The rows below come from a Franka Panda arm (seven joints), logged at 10 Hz.
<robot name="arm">
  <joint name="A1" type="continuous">
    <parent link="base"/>
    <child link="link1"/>
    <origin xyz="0 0 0.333" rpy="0 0 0"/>
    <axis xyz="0 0 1"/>
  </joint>
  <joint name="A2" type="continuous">
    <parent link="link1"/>
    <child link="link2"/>
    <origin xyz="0 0 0" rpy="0 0 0"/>
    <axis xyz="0 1 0"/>
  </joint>
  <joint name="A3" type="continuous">
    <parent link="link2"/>
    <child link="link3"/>
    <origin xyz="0 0 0.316" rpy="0 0 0"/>
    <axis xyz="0 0 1"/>
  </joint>
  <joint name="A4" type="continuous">
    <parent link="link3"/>
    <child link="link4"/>
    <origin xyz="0.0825 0 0" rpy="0 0 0"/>
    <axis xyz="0 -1 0"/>
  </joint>
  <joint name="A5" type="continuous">
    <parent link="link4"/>
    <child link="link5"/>
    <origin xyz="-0.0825 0 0.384" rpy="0 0 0"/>
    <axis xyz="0 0 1"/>
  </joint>
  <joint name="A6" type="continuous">
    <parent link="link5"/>
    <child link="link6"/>
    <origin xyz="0 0 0" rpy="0 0 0"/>
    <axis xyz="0 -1 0"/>
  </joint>
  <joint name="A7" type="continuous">
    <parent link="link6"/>
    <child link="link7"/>
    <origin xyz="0.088 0 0" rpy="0 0 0"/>
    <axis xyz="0 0 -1"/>
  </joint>
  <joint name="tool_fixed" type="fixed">
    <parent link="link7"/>
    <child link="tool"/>
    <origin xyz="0 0 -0.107" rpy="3.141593 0 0"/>
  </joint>
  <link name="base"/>
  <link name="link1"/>
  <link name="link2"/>
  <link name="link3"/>
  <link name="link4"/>
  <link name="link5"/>
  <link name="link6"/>
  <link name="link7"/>
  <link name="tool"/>
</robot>
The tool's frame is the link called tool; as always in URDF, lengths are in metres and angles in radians. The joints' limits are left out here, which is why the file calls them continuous.
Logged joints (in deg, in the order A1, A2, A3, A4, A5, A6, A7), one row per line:
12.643, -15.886, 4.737, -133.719, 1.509, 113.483, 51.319
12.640, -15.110, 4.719, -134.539, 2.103, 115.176, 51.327
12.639, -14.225, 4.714, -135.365, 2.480, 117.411, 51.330
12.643, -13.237, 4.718, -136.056, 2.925, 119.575, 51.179
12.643, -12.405, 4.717, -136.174, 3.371, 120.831, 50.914
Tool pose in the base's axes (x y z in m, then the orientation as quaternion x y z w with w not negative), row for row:
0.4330, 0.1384, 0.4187, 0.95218, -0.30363, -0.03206, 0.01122
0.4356, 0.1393, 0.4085, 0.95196, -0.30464, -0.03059, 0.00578
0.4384, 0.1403, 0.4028, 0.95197, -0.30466, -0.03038, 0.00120
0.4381, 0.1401, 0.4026, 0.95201, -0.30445, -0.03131, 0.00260
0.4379, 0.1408, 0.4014, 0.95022, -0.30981, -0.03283, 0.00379
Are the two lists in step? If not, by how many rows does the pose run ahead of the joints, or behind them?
The pose runs 2 rows ahead of the joints: the pose in row i belongs to the joints in row i + 2.
